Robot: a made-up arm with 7 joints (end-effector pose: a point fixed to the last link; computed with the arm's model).
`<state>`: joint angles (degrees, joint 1 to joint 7).
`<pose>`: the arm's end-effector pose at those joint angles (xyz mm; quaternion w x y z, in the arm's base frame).
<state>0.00 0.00 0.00 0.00 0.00 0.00 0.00</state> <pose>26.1 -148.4 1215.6 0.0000 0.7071 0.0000 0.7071</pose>
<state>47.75 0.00 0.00 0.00 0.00 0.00 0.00</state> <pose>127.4 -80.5 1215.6 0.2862 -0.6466 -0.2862 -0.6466</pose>
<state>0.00 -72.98 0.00 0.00 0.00 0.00 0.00</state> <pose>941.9 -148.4 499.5 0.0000 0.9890 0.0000 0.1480</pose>
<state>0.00 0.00 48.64 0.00 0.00 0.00 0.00</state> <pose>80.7 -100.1 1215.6 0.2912 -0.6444 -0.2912 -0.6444</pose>
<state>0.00 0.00 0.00 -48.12 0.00 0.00 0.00</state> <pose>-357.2 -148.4 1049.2 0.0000 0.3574 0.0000 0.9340</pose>
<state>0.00 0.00 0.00 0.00 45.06 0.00 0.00</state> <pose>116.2 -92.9 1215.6 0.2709 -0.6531 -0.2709 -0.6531</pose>
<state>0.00 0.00 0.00 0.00 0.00 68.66 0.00</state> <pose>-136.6 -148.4 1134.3 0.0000 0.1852 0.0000 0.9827</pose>
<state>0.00 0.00 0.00 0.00 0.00 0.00 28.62</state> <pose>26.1 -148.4 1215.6 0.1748 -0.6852 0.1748 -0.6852</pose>
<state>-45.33 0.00 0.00 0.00 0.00 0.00 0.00</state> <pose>-87.2 -122.9 1215.6 0.2725 0.6525 -0.2725 0.6525</pose>
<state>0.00 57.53 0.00 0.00 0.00 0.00 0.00</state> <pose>-810.3 -148.4 785.1 0.0000 0.2796 0.0000 0.9601</pose>
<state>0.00 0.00 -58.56 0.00 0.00 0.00 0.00</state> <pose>-58.5 -130.2 1215.6 0.3458 0.6168 -0.3458 0.6168</pose>
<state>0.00 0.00 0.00 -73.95 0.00 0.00 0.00</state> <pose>-470.3 -148.4 849.9 0.0000 0.1396 0.0000 0.9902</pose>
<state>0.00 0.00 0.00 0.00 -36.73 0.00 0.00</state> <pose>-59.7 -134.4 1215.6 0.2228 0.6711 -0.2228 0.6711</pose>
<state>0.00 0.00 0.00 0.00 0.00 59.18 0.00</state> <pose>-121.8 -148.4 1156.4 0.0000 0.2657 0.0000 0.9640</pose>
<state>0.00 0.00 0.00 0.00 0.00 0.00 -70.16</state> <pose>26.1 -148.4 1215.6 0.4064 0.5787 0.4064 0.5787</pose>
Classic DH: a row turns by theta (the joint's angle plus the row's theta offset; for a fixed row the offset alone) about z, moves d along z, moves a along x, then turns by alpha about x. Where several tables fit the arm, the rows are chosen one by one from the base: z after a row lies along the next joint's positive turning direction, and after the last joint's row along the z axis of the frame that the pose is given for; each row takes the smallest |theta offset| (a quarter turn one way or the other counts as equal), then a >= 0, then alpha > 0; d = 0 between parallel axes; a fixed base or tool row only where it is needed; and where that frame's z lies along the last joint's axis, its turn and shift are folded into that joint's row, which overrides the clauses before.
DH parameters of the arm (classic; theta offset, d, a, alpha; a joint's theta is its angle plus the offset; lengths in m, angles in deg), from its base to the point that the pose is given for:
joint 1: 0 0.2385 0 90
joint 2: 0 0.0639 0 -90
joint 3: 0 0.4646 0.0208 -90
joint 4: 0 0.0518 -0.0165 90
joint 5: 0 0.3527 0 90
joint 6: 90 0.1363 0.1598 90
joint 7: 0 0.0218 0 0

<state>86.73 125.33 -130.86 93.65 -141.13 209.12 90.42</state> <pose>292.4 -471.3 -157.3 0.8647 -0.0303 -0.0385 -0.4998</pose>
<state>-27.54 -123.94 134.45 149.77 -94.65 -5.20 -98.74</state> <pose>325.1 68.7 436.4 0.1266 -0.1853 0.8865 0.4048</pose>
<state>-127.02 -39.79 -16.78 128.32 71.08 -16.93 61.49</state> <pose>-246.9 -176.8 61.8 0.7057 0.4505 0.5252 0.1523</pose>
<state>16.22 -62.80 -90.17 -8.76 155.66 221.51 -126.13</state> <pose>672.3 184.5 357.2 0.5880 0.3724 -0.5908 0.4081</pose>
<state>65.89 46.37 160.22 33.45 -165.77 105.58 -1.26</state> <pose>-140.0 -742.6 457.0 0.3061 0.6448 0.3454 -0.6093</pose>
